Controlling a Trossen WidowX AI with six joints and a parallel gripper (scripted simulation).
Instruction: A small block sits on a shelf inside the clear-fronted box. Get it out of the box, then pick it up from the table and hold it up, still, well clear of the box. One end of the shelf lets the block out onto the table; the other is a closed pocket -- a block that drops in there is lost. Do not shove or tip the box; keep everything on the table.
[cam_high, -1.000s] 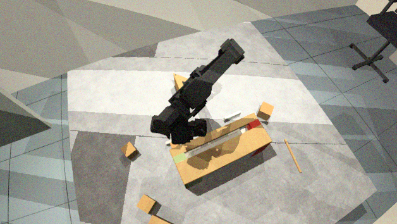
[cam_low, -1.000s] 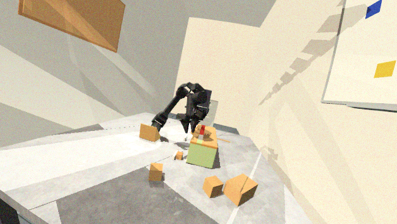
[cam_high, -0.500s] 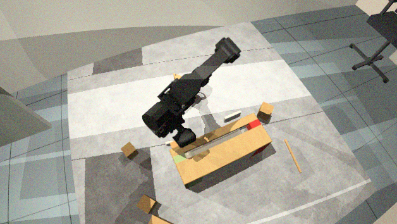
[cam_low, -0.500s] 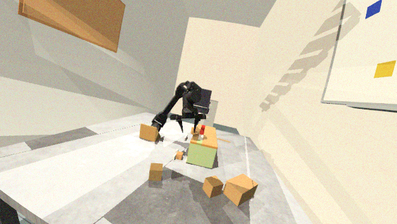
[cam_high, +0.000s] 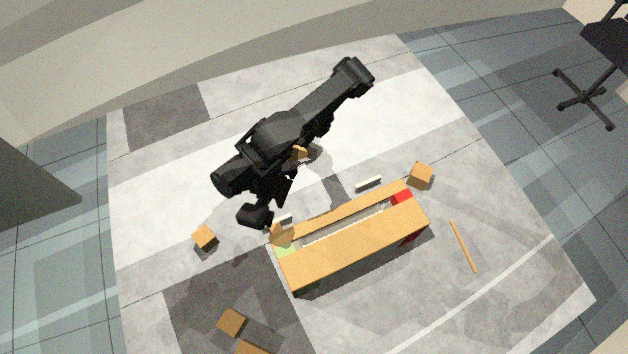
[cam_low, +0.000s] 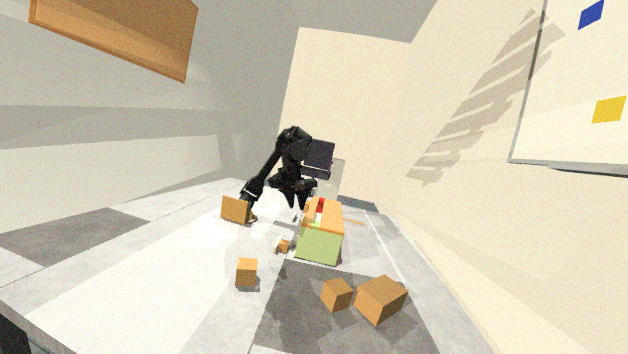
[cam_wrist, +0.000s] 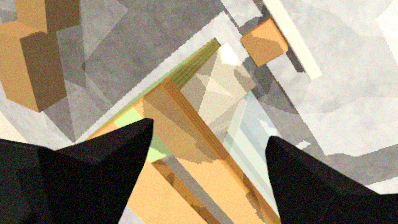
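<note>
Right now my gripper tip is 20 mm past the orange block and 140 mm above it. From my gripper tip the other things lie so: thin stick: 230 mm ahead, 490 mm to the left, 160 mm below; then wooden box: 50 mm ahead, 170 mm to the left, 100 mm below.
</note>
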